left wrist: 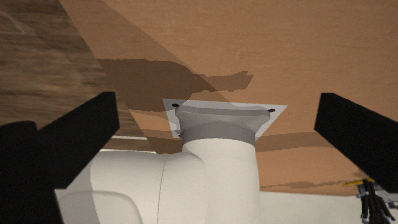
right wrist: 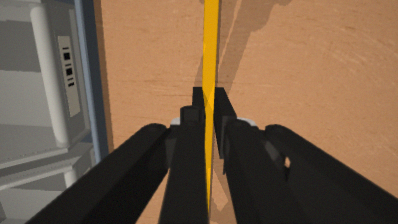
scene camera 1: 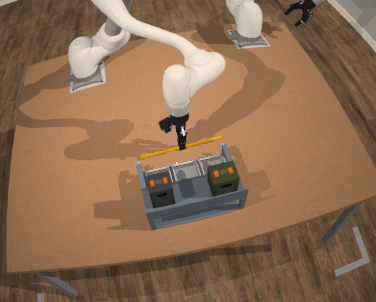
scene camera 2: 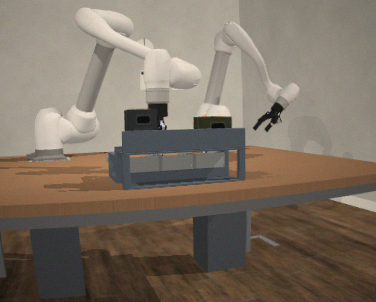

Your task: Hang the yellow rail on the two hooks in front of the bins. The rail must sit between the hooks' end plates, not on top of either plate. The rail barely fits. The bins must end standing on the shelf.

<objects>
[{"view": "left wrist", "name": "left gripper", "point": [216,110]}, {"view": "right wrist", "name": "right gripper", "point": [207,102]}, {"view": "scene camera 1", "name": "blue-grey shelf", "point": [196,189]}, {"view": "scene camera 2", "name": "blue-grey shelf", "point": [219,139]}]
</objects>
